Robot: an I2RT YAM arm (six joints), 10 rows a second.
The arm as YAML. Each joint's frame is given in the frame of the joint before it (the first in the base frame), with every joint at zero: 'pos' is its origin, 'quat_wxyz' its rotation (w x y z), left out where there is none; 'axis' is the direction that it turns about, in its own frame. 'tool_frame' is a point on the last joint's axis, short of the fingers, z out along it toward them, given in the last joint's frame.
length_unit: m
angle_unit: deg
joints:
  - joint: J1
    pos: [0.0, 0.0, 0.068]
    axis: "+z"
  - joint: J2
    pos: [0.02, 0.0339, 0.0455]
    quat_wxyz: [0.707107, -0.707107, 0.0, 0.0]
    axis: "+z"
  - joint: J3
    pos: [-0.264, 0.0, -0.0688]
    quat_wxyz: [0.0, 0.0, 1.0, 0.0]
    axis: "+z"
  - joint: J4
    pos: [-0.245, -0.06, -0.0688]
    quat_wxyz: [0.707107, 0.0, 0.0, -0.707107]
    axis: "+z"
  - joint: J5
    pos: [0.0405, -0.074, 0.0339]
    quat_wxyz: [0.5, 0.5, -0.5, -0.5]
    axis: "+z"
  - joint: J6
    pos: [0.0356, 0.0, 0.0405]
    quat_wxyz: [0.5, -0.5, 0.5, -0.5]
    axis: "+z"
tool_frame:
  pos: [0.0, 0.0, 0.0]
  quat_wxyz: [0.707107, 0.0, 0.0, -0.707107]
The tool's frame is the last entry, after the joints.
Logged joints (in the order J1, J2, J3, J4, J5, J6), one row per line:
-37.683, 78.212, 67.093, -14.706, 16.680, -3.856
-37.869, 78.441, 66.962, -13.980, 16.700, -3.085
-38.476, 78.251, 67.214, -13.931, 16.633, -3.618
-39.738, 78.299, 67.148, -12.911, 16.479, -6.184
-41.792, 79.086, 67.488, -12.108, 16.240, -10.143
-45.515, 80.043, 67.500, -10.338, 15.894, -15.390
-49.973, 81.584, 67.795, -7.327, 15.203, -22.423
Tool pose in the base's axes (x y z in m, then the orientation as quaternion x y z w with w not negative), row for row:
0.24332, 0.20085, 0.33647, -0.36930, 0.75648, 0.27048, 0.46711
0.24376, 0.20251, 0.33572, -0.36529, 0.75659, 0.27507, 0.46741
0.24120, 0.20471, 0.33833, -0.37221, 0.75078, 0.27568, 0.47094
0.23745, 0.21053, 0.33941, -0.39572, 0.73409, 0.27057, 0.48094
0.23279, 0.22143, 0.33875, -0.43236, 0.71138, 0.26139, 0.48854
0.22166, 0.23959, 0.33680, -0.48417, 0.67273, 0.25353, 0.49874
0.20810, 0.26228, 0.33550, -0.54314, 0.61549, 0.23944, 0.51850
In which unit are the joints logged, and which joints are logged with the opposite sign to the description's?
The joints are logged in degrees. Opposite sign: J1, J5.
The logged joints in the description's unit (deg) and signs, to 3 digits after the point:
37.683, 78.212, 67.093, -14.706, -16.680, -3.856
37.869, 78.441, 66.962, -13.980, -16.700, -3.085
38.476, 78.251, 67.214, -13.931, -16.633, -3.618
39.738, 78.299, 67.148, -12.911, -16.479, -6.184
41.792, 79.086, 67.488, -12.108, -16.240, -10.143
45.515, 80.043, 67.500, -10.338, -15.894, -15.390
49.973, 81.584, 67.795, -7.327, -15.203, -22.423

